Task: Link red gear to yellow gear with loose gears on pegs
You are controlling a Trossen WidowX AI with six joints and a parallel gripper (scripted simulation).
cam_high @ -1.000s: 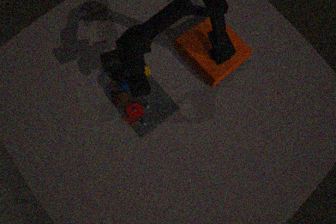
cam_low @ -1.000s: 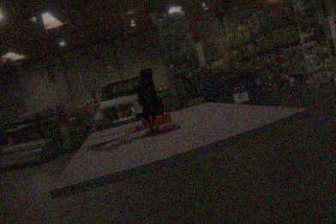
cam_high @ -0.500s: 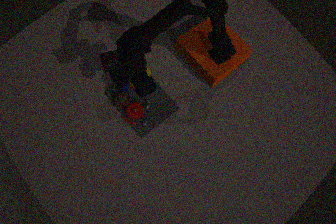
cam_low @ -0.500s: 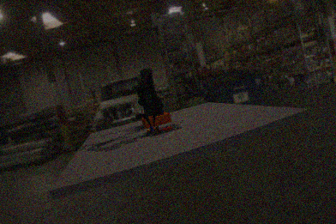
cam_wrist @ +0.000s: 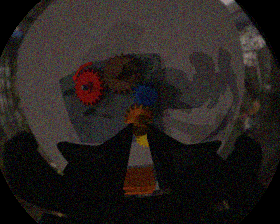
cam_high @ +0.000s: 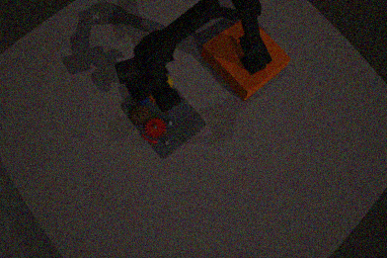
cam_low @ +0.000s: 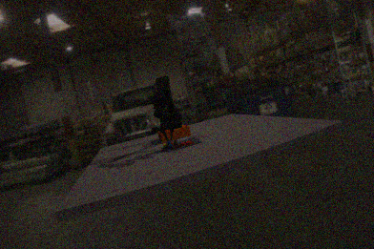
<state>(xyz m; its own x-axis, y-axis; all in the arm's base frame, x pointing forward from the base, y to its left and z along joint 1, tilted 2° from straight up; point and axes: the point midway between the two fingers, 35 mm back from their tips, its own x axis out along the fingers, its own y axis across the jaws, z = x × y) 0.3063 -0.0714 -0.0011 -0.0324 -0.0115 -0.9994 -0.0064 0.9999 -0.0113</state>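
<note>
Now: the orange gear 10 mm below my gripper tip. From my gripper tip the other things lie so: brown gear 70 mm ahead, 30 mm to the left, 20 mm below; then blue gear 40 mm ahead, 10 mm to the right, 20 mm below; then red gear 50 mm ahead, 90 mm to the left, 20 mm below.
</note>
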